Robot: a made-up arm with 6 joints.
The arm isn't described. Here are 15 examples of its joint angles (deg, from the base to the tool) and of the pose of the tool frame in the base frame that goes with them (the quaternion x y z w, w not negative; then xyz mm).
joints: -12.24 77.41 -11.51 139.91 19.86 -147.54
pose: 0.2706 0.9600 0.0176 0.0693 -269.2 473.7 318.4
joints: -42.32 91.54 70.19 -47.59 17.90 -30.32
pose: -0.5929 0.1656 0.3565 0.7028 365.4 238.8 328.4
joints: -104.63 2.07 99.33 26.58 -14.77 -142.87
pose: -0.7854 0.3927 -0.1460 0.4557 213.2 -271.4 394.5
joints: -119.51 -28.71 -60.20 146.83 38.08 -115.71
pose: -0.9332 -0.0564 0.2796 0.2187 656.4 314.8 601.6
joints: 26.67 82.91 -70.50 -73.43 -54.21 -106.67
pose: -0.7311 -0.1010 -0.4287 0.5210 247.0 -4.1 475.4
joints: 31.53 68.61 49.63 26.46 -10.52 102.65
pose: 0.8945 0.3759 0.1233 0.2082 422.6 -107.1 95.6
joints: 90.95 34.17 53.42 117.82 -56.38 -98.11
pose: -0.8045 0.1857 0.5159 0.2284 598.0 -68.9 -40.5
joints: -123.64 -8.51 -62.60 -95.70 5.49 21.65
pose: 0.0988 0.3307 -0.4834 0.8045 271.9 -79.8 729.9
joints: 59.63 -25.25 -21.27 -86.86 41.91 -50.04
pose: 0.1065 -0.2333 -0.9588 0.1223 318.4 534.8 119.7
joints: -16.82 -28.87 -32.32 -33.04 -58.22 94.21
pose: 0.7679 0.3448 0.0877 0.5327 680.7 -210.3 346.0
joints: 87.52 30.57 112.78 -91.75 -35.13 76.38
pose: -0.3452 0.4230 0.0056 0.8378 584.2 306.5 241.5
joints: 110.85 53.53 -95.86 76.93 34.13 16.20
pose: 0.1002 0.5863 -0.7292 0.3383 177.7 -198.4 594.2
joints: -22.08 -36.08 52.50 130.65 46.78 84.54
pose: 0.1255 -0.2595 0.9568 0.0376 448.0 -539.7 575.3
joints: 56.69 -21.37 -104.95 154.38 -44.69 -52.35
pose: 0.4949 -0.0089 0.8564 0.1467 243.7 540.4 412.2
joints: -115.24 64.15 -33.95 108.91 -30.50 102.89
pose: 0.1832 0.9368 0.2565 0.1517 362.4 418.8 -53.7
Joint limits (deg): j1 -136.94..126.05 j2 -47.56..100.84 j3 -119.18..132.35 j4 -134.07..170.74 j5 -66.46..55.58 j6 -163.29..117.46
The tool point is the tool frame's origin. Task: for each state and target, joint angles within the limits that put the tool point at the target. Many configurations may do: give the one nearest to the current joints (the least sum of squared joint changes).
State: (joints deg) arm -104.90 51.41 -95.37 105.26 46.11 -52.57
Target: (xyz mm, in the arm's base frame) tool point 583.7 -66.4 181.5
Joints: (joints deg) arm -129.21 37.13 -119.18 90.82 55.58 -38.36
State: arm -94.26 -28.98 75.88 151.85 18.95 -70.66
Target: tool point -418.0 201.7 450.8
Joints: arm -136.94 -25.34 92.74 123.95 40.95 -105.43
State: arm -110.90 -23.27 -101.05 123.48 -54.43 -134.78
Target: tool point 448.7 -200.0 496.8
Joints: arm -127.71 -47.56 -119.18 159.90 -66.46 -103.05
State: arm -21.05 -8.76 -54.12 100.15 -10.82 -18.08
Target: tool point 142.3 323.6 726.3
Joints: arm -32.16 11.88 -47.62 99.40 -3.65 -20.02
